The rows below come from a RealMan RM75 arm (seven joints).
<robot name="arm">
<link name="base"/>
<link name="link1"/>
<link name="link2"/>
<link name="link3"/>
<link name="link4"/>
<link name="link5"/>
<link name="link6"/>
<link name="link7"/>
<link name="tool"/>
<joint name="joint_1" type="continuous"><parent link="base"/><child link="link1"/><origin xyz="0 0 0.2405" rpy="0 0 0"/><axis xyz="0 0 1"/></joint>
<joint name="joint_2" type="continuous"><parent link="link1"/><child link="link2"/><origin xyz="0 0 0" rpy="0 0 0"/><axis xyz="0 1 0"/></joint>
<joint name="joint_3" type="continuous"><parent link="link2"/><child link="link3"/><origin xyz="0 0 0.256" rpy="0 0 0"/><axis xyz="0 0 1"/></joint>
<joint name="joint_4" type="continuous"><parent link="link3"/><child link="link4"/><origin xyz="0 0 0" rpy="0 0 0"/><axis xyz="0 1 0"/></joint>
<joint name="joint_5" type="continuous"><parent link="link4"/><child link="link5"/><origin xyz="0 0 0.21" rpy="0 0 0"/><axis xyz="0 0 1"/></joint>
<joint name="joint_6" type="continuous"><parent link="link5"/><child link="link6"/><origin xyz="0 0 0" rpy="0 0 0"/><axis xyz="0 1 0"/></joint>
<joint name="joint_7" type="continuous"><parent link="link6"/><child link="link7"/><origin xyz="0 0 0.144" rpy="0 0 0"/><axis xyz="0 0 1"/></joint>
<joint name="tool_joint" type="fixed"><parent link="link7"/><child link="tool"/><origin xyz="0 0 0" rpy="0 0 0"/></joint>
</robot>
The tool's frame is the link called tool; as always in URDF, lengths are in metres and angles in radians. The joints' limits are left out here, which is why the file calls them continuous.
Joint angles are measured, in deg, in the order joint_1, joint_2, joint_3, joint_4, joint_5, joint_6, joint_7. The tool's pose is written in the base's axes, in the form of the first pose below.
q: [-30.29 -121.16 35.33 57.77 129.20 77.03 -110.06]
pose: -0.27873 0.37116 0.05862 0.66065 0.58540 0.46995 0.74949 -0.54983 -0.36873
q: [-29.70 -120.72 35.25 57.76 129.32 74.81 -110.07]
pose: -0.28686 0.37271 0.06495 0.65693 0.58332 0.47768 0.75387 -0.51716 -0.40524
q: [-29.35 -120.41 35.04 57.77 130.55 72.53 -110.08]
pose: -0.29572 0.37406 0.07027 0.65821 0.58657 0.47190 0.75206 -0.48394 -0.44745
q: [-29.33 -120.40 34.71 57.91 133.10 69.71 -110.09]
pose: -0.30498 0.37616 0.07446 0.66575 0.59346 0.45231 0.74009 -0.44793 -0.50161
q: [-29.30 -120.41 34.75 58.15 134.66 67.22 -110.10]
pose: -0.31068 0.37868 0.07845 0.67417 0.59299 0.44029 0.72559 -0.42047 -0.54473
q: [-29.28 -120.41 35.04 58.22 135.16 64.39 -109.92]
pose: -0.31419 0.38254 0.08255 0.68334 0.58308 0.43939 0.71079 -0.39381 -0.58283
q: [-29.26 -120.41 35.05 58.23 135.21 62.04 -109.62]
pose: -0.31693 0.38568 0.08675 0.68960 0.57157 0.44470 0.70005 -0.36889 -0.61144
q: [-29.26 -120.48 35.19 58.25 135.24 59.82 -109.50]
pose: -0.31883 0.38863 0.08998 0.69453 0.56143 0.44991 0.69072 -0.34535 -0.63532
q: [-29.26 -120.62 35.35 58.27 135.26 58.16 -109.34]
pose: -0.31986 0.39070 0.09163 0.69905 0.55361 0.45260 0.68294 -0.32928 -0.65206
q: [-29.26 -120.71 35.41 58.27 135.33 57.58 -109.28]
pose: -0.32024 0.39130 0.09182 0.70059 0.55157 0.45271 0.68007 -0.32401 -0.65767
